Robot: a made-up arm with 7 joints.
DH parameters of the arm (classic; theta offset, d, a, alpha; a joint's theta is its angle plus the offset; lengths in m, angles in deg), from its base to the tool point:
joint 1: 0 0.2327 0 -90
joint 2: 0 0 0 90
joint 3: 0 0.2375 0.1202 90
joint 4: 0 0 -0.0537 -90
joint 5: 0 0.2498 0 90
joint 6: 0 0 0.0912 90
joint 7: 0 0 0 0
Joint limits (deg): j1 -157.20..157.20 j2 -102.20..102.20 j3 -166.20..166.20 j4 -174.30..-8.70 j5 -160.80..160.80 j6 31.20..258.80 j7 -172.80..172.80
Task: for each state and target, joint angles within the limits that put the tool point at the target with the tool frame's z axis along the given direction. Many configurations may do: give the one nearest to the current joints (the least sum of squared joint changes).
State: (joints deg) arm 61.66 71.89 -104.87 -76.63 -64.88 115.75 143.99
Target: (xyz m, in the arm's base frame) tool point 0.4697 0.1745 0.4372 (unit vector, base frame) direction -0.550 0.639 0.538
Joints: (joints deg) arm 68.19 102.20 -122.73 -92.22 -105.53 71.90 143.99
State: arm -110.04 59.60 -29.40 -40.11 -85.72 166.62 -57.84
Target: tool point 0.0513 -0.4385 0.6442 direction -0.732 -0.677 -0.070
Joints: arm -85.49 21.49 -5.63 -37.62 -58.84 122.63 -57.84
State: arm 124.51 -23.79 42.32 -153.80 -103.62 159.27 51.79
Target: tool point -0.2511 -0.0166 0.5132 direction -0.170 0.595 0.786
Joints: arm 118.18 -61.14 29.72 -131.02 -123.87 133.76 51.79
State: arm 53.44 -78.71 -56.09 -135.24 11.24 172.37 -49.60
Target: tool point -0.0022 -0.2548 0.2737 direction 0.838 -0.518 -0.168
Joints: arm 13.00 -90.33 -71.21 -174.30 36.15 220.91 -49.60
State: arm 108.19 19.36 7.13 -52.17 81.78 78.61 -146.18
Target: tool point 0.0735 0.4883 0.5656 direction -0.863 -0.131 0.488
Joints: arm 81.50 14.12 -2.00 -63.86 123.52 79.88 -146.18
